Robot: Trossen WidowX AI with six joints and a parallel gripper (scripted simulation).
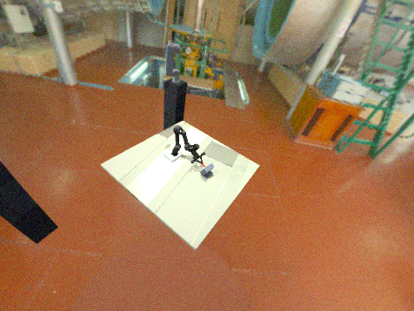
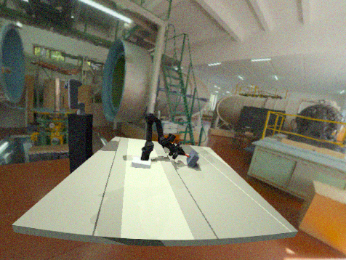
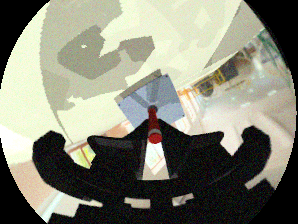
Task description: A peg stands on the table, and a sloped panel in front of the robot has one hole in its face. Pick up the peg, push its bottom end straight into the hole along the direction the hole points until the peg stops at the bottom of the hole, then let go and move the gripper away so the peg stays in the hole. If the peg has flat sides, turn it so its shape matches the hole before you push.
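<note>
Right now the red peg is 1 cm behind my gripper tip and 1 cm above it. Round my gripper tip: sloped panel (7 cm ahead, 3 cm below, 1 cm to the right).
</note>
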